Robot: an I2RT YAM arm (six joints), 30 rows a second.
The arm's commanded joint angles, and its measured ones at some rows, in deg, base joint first. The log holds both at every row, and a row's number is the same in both.
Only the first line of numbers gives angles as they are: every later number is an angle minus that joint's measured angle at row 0.
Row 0, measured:
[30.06 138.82 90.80 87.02 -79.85 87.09]
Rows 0 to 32, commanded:
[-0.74 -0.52 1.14 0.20 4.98 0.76]
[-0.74 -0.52 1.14 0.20 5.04 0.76]
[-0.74 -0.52 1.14 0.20 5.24 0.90]
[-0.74 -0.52 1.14 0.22 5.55 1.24]
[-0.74 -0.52 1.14 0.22 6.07 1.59]
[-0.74 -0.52 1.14 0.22 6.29 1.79]
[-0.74 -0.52 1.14 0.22 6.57 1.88]
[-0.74 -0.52 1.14 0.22 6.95 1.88]
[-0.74 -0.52 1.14 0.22 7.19 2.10]
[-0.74 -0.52 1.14 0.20 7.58 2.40]
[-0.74 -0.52 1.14 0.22 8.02 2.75]
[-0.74 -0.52 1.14 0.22 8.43 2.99]
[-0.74 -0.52 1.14 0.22 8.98 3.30]
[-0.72 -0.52 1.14 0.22 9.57 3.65]
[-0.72 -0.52 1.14 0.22 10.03 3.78]
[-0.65 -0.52 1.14 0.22 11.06 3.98]
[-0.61 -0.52 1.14 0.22 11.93 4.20]
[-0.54 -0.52 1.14 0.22 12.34 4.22]
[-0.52 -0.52 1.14 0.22 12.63 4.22]
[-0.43 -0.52 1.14 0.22 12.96 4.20]
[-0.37 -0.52 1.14 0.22 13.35 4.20]
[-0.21 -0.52 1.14 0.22 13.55 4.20]
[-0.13 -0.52 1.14 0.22 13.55 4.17]
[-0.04 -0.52 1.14 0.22 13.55 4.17]
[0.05 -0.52 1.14 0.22 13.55 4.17]
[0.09 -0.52 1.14 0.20 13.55 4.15]
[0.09 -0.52 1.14 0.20 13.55 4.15]
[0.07 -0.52 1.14 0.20 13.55 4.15]
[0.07 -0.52 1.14 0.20 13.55 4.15]
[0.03 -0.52 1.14 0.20 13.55 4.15]
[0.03 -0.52 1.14 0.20 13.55 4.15]
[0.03 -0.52 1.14 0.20 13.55 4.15]
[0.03 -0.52 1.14 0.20 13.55 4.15]
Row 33, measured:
[0.03 0.05 0.00 -0.08 4.56 3.82]
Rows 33 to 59, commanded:
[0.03 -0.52 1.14 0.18 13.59 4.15]
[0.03 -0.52 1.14 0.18 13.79 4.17]
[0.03 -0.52 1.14 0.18 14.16 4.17]
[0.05 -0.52 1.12 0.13 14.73 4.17]
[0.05 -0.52 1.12 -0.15 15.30 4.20]
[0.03 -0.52 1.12 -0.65 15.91 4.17]
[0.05 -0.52 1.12 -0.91 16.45 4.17]
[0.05 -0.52 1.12 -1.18 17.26 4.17]
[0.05 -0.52 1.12 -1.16 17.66 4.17]
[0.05 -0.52 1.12 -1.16 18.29 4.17]
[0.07 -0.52 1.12 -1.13 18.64 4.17]
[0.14 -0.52 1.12 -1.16 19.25 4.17]
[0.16 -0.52 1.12 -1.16 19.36 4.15]
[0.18 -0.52 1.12 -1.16 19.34 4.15]
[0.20 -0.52 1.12 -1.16 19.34 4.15]
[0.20 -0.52 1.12 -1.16 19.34 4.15]
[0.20 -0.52 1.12 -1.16 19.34 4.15]
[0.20 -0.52 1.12 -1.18 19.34 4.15]
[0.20 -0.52 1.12 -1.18 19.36 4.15]
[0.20 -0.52 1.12 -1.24 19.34 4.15]
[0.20 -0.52 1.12 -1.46 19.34 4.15]
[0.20 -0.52 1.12 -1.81 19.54 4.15]
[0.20 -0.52 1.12 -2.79 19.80 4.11]
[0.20 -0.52 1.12 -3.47 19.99 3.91]
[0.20 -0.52 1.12 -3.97 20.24 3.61]
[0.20 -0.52 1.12 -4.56 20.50 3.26]
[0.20 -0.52 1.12 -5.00 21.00 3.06]
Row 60, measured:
[0.14 0.31 -0.17 -4.28 8.54 3.80]
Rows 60 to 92, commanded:
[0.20 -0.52 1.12 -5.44 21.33 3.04]
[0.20 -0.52 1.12 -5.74 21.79 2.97]
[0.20 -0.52 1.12 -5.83 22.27 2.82]
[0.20 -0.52 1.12 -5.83 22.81 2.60]
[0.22 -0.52 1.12 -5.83 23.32 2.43]
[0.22 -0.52 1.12 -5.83 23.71 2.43]
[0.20 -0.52 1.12 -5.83 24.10 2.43]
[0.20 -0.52 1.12 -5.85 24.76 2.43]
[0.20 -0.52 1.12 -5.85 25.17 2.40]
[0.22 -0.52 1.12 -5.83 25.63 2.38]
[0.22 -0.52 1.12 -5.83 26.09 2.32]
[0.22 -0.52 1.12 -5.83 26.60 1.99]
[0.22 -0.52 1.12 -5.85 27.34 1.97]
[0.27 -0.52 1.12 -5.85 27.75 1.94]
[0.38 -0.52 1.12 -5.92 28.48 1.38]
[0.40 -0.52 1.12 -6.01 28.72 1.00]
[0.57 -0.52 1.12 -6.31 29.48 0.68]
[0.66 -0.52 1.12 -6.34 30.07 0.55]
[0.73 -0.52 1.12 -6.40 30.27 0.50]
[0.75 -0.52 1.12 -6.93 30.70 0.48]
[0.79 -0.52 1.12 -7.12 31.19 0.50]
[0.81 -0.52 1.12 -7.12 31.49 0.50]
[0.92 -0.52 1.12 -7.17 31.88 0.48]
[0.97 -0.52 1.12 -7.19 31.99 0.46]
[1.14 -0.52 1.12 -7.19 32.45 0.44]
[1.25 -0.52 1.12 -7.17 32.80 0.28]
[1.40 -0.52 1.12 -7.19 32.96 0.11]
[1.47 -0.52 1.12 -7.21 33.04 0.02]
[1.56 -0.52 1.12 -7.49 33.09 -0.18]
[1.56 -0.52 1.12 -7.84 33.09 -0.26]
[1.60 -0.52 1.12 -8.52 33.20 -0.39]
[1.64 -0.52 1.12 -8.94 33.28 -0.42]
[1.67 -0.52 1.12 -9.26 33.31 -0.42]
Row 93, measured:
[0.55 0.33 -0.24 -8.85 22.73 1.14]
